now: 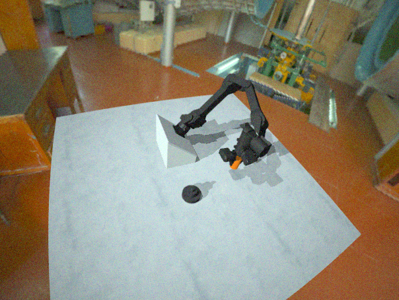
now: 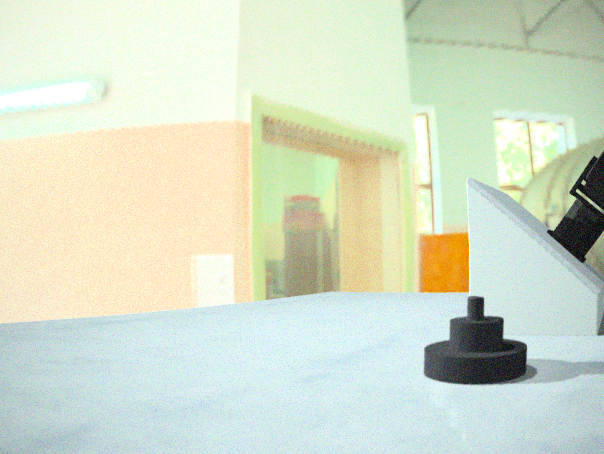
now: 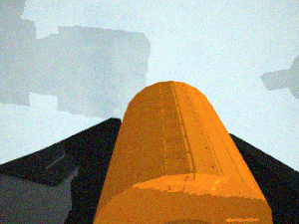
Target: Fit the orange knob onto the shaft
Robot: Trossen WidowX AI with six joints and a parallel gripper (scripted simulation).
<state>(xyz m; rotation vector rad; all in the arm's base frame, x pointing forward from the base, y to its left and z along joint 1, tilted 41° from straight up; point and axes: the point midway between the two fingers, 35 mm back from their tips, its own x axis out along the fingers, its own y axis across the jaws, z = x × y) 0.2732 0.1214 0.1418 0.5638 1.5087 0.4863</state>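
My gripper tip is now 4 cm short of the dark round pedestal, 22 cm to the left of it and 6 cm above it. Also, from my gripper tip: orange knob (2 cm above).
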